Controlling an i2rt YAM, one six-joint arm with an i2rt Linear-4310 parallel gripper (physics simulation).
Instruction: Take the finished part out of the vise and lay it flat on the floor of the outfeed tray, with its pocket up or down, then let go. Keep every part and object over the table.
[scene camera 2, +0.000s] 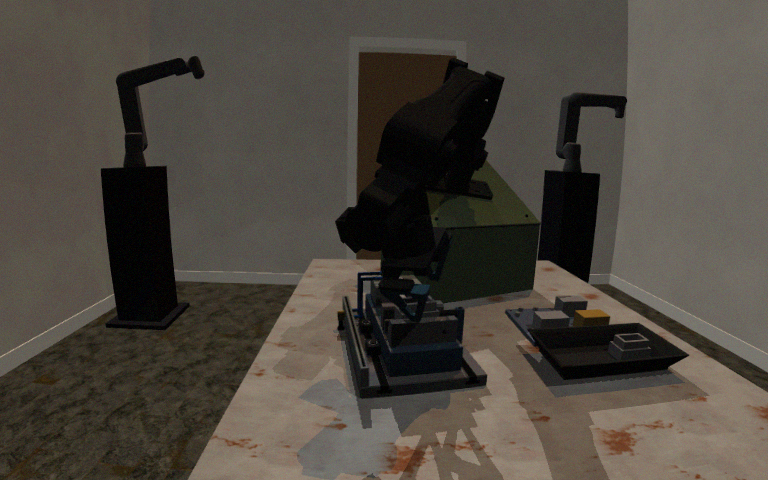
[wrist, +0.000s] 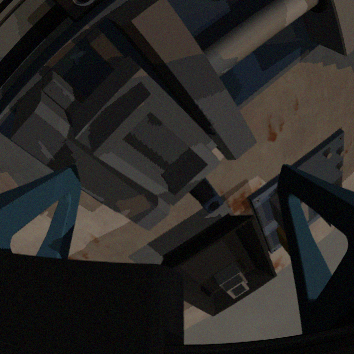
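Seen in the pictures: gripper, fingertip midpoint: (scene camera 2: 425, 299) (wrist: 178, 175); arm's base at its link origin: (scene camera 2: 454, 186).
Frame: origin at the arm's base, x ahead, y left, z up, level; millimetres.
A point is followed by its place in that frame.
The finished part (scene camera 2: 434, 309) {x 447, y -150, z -160 mm} (wrist: 172, 142) {x 428, y -168, z -162 mm}, a grey stepped block with its rectangular pocket facing up, sits at the jaws of the vise (scene camera 2: 424, 360) {x 497, y -173, z -219 mm} (wrist: 192, 82) {x 405, y -185, z -167 mm}. How firmly the jaws hold it cannot be told. My gripper (scene camera 2: 412, 305) {x 435, y -162, z -148 mm} (wrist: 178, 175) {x 435, y -162, z -148 mm} is open, with its blue fingers wide apart. It is low over the vise; in the wrist view the part shows between and beyond the fingertips, nearer the left one. The dark outfeed tray (scene camera 2: 617, 367) {x 542, y 130, z -236 mm} (wrist: 263, 245) {x 413, y 120, z -221 mm} stands right of the vise in the scene view. The far finger is partly hidden there.
A similar pocketed grey part (scene camera 2: 629, 346) {x 501, y 185, z -225 mm} (wrist: 232, 282) {x 484, y 174, z -223 mm} is in the tray. Behind the tray is a blue-grey plate (scene camera 2: 522, 323) {x 307, y 74, z -255 mm} (wrist: 320, 165) {x 277, y 101, z -255 mm}, with grey blocks and a yellow block (scene camera 2: 591, 318) {x 381, y 187, z -222 mm}. A green pedestal (scene camera 2: 487, 260) {x 118, y 58, z -169 mm} stands behind the vise. Blue handle rods rise beside the vise.
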